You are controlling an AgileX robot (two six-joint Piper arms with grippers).
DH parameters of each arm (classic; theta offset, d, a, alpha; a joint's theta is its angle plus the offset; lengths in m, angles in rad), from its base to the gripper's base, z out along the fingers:
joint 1: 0 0.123 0 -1.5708
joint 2: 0.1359 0 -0.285 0
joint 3: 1.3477 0 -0.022 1.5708
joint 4: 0 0.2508 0 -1.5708
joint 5: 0 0 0.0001 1.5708
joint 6: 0 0.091 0 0
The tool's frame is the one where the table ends.
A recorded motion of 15 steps. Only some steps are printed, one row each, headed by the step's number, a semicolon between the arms.
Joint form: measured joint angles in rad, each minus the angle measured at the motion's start. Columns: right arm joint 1, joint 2, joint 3, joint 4, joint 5, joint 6; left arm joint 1, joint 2, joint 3, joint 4, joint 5, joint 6.
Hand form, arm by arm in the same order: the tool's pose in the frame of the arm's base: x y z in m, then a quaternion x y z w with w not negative. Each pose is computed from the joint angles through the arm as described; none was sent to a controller.
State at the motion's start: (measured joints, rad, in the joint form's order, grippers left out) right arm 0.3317 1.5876 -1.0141 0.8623 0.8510 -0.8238; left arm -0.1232 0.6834 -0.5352 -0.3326 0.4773 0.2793
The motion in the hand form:
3: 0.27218 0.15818 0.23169 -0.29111 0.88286 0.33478 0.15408; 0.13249 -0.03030 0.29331 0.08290 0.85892 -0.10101 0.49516
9: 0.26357 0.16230 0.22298 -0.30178 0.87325 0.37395 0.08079; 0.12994 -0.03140 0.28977 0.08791 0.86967 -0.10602 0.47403
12: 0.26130 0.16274 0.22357 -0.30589 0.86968 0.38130 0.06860; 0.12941 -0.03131 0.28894 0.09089 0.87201 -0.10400 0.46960
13: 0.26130 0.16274 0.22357 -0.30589 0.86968 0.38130 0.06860; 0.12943 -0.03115 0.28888 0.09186 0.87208 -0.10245 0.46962
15: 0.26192 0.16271 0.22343 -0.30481 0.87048 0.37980 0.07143; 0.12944 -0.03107 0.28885 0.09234 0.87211 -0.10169 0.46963
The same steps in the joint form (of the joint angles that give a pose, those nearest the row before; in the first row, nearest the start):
3: 0.0162 0.0356 -0.0042 0.0426 0.0444 0.0000; 0.0000 0.0000 0.0000 -0.0013 0.0023 0.0001
9: 0.0162 0.0734 -0.0049 0.0645 0.1865 0.0000; 0.0001 0.0000 0.0000 -0.0041 0.0517 0.0002
12: 0.0162 0.0749 -0.0064 0.0666 0.2169 0.0000; 0.0000 0.0000 0.0000 0.0027 0.0621 0.0001
13: 0.0162 0.0749 -0.0064 0.0666 0.2169 0.0000; 0.0000 0.0000 0.0000 0.0064 0.0621 0.0001
15: 0.0162 0.0750 -0.0064 0.0666 0.2099 0.0000; 0.0000 0.0000 0.0000 0.0081 0.0621 0.0001

